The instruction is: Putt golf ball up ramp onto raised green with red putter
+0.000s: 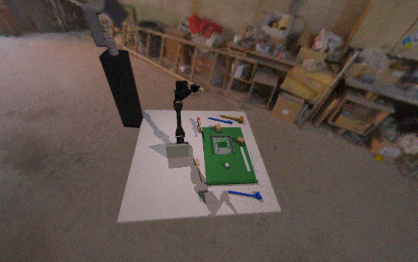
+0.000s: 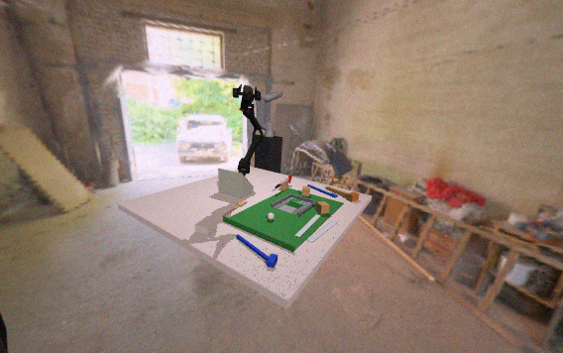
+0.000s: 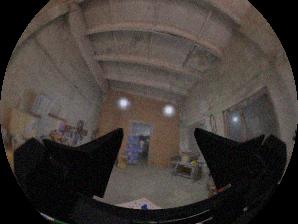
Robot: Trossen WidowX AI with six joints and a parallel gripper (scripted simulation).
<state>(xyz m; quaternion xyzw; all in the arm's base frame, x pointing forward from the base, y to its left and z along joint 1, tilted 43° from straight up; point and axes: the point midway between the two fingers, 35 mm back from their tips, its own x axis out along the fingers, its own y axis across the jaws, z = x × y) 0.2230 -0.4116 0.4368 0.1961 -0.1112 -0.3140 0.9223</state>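
Now: gripper tip 710 mm above the red putter, 340 mm to the right of it and 60 mm short of it. From my gripper tip the other things lie so: green mat (770 mm below, 360 mm ahead, 60 mm to the left); then white golf ball (750 mm below, 350 mm ahead, 130 mm to the right); then white block (750 mm below, 460 mm to the right, 190 mm ahead).
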